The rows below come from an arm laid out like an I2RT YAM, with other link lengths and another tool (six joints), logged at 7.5 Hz.
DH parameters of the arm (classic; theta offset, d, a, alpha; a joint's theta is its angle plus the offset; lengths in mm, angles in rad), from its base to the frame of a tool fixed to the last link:
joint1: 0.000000 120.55 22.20 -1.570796
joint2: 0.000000 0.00 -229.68 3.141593
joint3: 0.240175 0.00 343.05 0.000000
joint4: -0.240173 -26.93 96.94 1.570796
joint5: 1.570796 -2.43 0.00 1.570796
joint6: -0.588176 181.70 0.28 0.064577
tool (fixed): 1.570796 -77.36 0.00 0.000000
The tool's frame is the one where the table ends.
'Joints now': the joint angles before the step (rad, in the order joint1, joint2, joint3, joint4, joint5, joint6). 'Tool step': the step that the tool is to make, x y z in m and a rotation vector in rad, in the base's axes. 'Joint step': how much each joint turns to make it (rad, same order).
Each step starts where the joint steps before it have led.
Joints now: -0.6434, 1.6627, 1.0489, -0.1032, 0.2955, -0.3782
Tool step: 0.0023, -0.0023, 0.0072, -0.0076, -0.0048, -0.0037
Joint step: 0.0001, 0.0002, 0.0184, -0.0099, 0.0049, 0.0000
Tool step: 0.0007, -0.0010, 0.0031, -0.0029, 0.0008, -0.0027
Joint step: 0.0000, 0.0003, 0.0091, -0.0076, 0.0039, -0.0004
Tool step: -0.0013, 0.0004, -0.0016, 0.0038, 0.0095, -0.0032
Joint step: -0.0001, 0.0008, 0.0001, -0.0092, 0.0041, 0.0000
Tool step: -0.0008, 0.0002, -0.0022, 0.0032, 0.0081, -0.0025
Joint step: 0.0000, 0.0034, 0.0003, -0.0053, 0.0034, -0.0001
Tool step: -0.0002, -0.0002, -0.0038, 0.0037, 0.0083, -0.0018
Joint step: 0.0000, 0.0090, 0.0016, -0.0013, 0.0027, -0.0003
